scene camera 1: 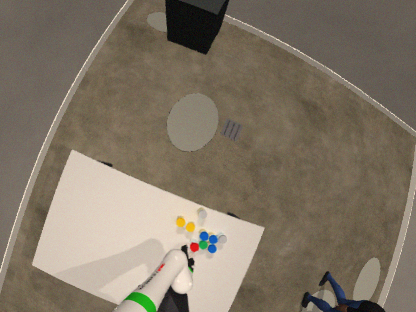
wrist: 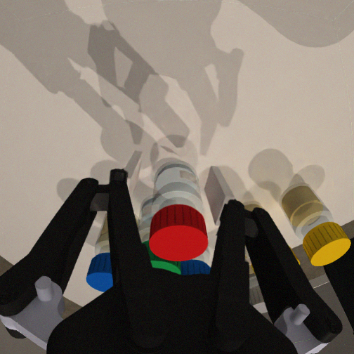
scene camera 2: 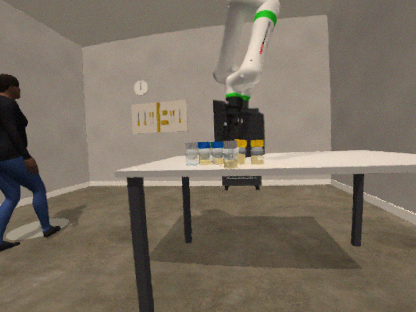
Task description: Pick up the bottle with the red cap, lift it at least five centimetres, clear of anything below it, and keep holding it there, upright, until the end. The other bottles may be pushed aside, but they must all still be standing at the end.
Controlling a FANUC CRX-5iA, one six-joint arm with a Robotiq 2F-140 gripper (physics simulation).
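Frame: origin at the arm's base, x right, y back, z down, level; millimetres.
Seen in the pictures: gripper, between the fingertips: (scene camera 1: 189, 248) (scene camera 2: 230, 153).
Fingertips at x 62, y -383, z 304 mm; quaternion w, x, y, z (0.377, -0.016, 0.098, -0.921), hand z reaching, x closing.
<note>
Offsets run from my fingertips to a thing's top centre. Level surfaces: height alone.
The red-capped bottle {dx +19, dy -36, dz -61 mm} (scene camera 1: 194, 247) (wrist: 178, 240) stands upright on the white table; its cap does not show in scene camera 2. My gripper (scene camera 1: 188, 254) (scene camera 2: 231, 135) (wrist: 174, 170) is partly open and empty, with one finger pad on each side of this bottle in the wrist view and a gap on either side. A green-capped bottle {dx +68, dy -67, dz -61 mm} (scene camera 1: 203, 245) (wrist: 165, 268) stands close beside it. Blue-capped bottles (scene camera 1: 212, 248) (scene camera 2: 204, 152) (wrist: 100, 272) stand close by. Two yellow-capped bottles {dx -115, dy -165, dz -61 mm} (scene camera 1: 180, 222) (scene camera 2: 257, 151) (wrist: 326, 243) stand a little apart from the red one.
Grey-capped bottles {dx +177, dy -138, dz -61 mm} (scene camera 1: 222, 239) (scene camera 2: 191, 154) stand on the outer side of the group, near an edge of the white table {dz +44 mm} (scene camera 1: 100, 210) (scene camera 2: 320, 162). Several bottles stand close together beyond the red one. A person (scene camera 1: 345, 302) (scene camera 2: 12, 130) is on the floor away from the table.
</note>
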